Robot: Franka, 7 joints.
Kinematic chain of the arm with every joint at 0, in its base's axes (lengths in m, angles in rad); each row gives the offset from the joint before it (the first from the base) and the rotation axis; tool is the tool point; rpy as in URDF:
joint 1: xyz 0 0 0.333 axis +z
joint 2: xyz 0 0 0 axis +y
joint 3: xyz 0 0 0.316 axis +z
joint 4: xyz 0.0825 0 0 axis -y
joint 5: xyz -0.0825 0 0.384 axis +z
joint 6: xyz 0 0 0 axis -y
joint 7: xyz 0.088 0 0 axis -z
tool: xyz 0 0 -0.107 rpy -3.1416 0 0
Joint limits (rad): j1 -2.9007..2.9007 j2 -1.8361..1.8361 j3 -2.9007..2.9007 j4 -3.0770..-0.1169 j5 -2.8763..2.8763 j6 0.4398..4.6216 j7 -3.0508..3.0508
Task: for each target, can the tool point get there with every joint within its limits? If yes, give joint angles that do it. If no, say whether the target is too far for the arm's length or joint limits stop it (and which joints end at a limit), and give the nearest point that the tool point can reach.
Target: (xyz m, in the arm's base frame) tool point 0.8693 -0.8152 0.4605
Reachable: no: too far | nearest point 0.6222 -0.5835 0.4243 | short by 0.341 m
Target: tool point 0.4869 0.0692 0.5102
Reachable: yes | joints -1.1319 -0.1172 1.0741 -2.3993 -0.6159 3.9659 1.0540
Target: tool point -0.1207 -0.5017 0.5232
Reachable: yes | joints 0.1627 0.0680 -2.0954 -1.8329 0.4757 1.4376 -0.5745
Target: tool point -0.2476 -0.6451 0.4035
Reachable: yes | joints 0.1908 -1.1821 -1.5722 -1.7575 -2.2551 1.7123 0.9354
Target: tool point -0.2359 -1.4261 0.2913
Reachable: no: too far | nearest point -0.1399 -0.8460 0.3083 | short by 0.588 m
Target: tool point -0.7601 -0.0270 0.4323
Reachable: yes | joints 2.3383 1.1730 1.3914 -1.3549 2.0425 2.4755 -0.5515
